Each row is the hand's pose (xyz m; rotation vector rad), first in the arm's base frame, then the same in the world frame.
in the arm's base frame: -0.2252 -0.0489 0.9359 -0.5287 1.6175 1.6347
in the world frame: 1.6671 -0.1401 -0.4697 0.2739 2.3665 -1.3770
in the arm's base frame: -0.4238 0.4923 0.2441 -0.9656 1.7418 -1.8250
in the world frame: 0.9792 -0.6363 -0.7722 0.0565 0.2526 1.6479
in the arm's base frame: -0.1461 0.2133 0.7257 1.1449 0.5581 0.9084
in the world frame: 1.5119 -0.4453 -0.5141 -0.4430 0.4679 -1.1971
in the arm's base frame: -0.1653 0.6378 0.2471 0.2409 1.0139 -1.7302
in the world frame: 1.0799 -0.8932 -0.6634 0.7304 1.1367 2.2844
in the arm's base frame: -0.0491 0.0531 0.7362 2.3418 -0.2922 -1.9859
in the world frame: 1.5471 -0.3677 -0.3470 0.0844 -2.5365 -0.6501
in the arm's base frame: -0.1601 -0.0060 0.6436 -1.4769 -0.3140 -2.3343
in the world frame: 1.4186 -0.2828 -0.3729 1.0226 0.7641 0.3343
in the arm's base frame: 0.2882 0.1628 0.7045 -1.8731 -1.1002 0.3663
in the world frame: 1.6409 -0.6478 -0.1481 2.0545 -1.2685 -0.6830
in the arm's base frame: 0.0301 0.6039 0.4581 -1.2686 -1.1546 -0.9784
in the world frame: 1.3437 -0.9205 -0.5471 2.2799 0.1814 -0.1215
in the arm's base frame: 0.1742 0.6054 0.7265 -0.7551 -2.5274 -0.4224
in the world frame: 1.6451 -0.9336 -0.5054 2.3367 0.5460 -1.7474
